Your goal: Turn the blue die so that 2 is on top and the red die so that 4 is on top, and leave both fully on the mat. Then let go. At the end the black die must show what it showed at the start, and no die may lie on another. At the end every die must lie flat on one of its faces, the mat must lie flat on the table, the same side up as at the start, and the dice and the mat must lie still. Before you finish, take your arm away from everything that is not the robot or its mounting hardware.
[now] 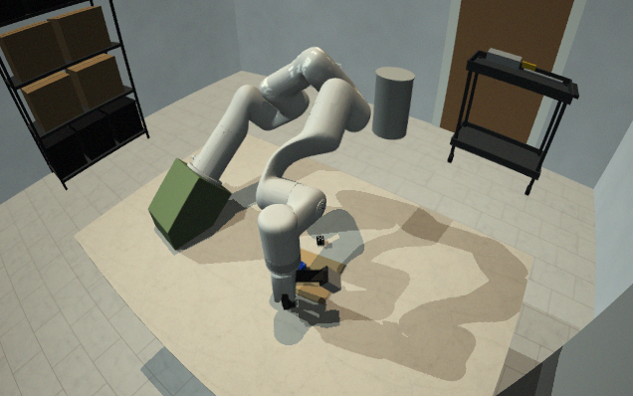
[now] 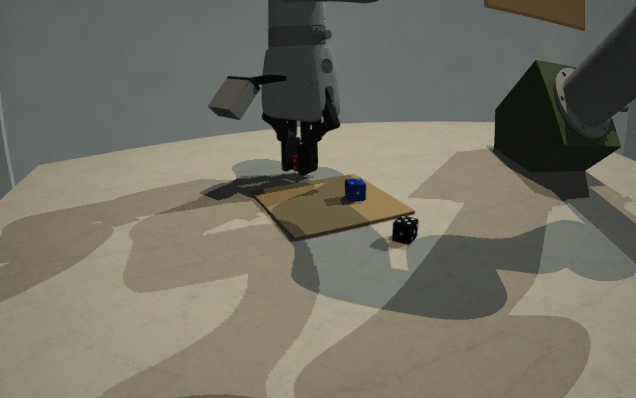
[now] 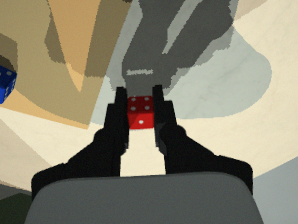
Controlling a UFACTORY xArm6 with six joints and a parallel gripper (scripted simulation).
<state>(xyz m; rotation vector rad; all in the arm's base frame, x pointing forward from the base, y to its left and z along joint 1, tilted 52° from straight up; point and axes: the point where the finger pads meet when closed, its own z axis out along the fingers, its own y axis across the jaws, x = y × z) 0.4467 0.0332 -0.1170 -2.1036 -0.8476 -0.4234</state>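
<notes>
Now: the black die 8 cm behind my hand, 20 cm to the left of it and 2 cm below it. From my hand the other things lie so: blue die 5 cm behind, 10 cm to the left, 1 cm below; then tan mat 2 cm behind, 10 cm to the left, 3 cm below; then red die 1 cm below.
</notes>
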